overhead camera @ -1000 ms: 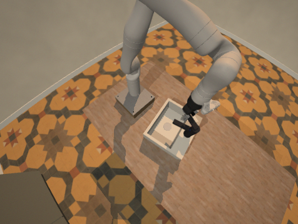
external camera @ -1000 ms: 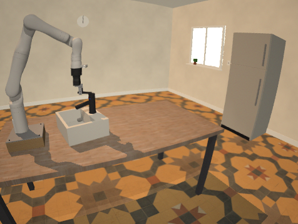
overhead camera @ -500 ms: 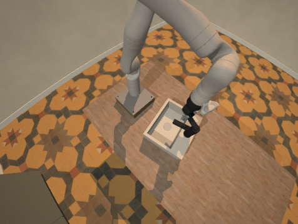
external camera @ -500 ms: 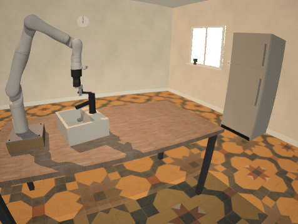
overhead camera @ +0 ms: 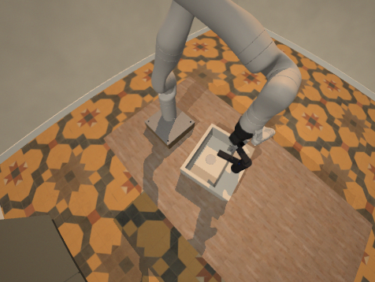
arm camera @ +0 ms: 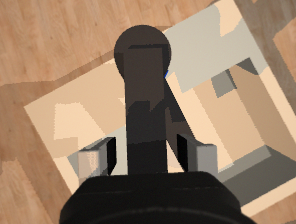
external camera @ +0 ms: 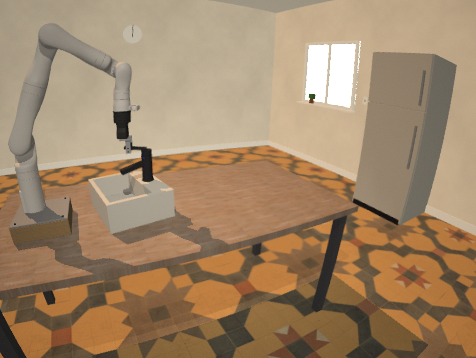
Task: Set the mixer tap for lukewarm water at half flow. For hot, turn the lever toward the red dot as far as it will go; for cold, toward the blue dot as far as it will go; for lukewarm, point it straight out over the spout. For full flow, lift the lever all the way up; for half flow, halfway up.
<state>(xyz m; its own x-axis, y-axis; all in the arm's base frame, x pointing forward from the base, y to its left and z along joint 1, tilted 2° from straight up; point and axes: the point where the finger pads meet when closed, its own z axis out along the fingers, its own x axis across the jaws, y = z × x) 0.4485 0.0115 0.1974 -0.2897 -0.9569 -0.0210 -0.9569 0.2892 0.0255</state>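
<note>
Right now the black lever is 3 cm ahead of my hand and 1 cm to the right of it. The rest, counted from my hand: sink basin 24 cm below, 4 cm to the right, 4 cm behind; then black mixer tap 5 cm below, 5 cm ahead, 2 cm to the right.
</note>
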